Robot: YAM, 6 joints.
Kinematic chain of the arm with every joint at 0, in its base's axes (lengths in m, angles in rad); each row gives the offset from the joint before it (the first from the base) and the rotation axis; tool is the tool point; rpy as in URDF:
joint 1: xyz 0 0 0.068 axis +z
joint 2: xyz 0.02 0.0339 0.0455 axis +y
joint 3: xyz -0.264 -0.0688 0 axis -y
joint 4: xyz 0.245 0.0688 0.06 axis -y
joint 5: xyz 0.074 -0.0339 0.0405 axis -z
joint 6: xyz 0.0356 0 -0.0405 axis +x
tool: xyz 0 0 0 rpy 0 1.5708 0
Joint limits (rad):
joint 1: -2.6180..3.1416
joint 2: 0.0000..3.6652
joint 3: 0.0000..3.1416
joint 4: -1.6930..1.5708
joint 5: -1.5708..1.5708
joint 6: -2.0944..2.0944
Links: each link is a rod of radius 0.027 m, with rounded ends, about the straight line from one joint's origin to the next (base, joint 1, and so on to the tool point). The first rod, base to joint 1, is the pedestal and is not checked.
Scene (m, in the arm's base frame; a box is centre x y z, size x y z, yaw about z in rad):
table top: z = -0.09
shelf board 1: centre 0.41 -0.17 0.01 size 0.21 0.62 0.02 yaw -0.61
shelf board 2: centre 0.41 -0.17 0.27 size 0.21 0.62 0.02 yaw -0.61
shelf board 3: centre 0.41 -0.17 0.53 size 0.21 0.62 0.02 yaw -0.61
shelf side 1: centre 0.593 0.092 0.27 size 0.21 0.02 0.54 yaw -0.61
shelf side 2: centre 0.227 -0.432 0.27 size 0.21 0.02 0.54 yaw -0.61
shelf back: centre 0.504 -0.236 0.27 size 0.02 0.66 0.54 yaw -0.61
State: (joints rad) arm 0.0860 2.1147 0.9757 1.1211 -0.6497 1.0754
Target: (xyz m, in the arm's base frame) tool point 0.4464 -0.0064 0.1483
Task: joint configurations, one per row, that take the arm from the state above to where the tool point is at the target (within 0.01 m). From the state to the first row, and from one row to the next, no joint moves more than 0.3 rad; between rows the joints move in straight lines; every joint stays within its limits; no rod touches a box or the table.
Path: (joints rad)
1: -0.0608 2.1846 1.1189 1.1080 -0.6223 1.0754

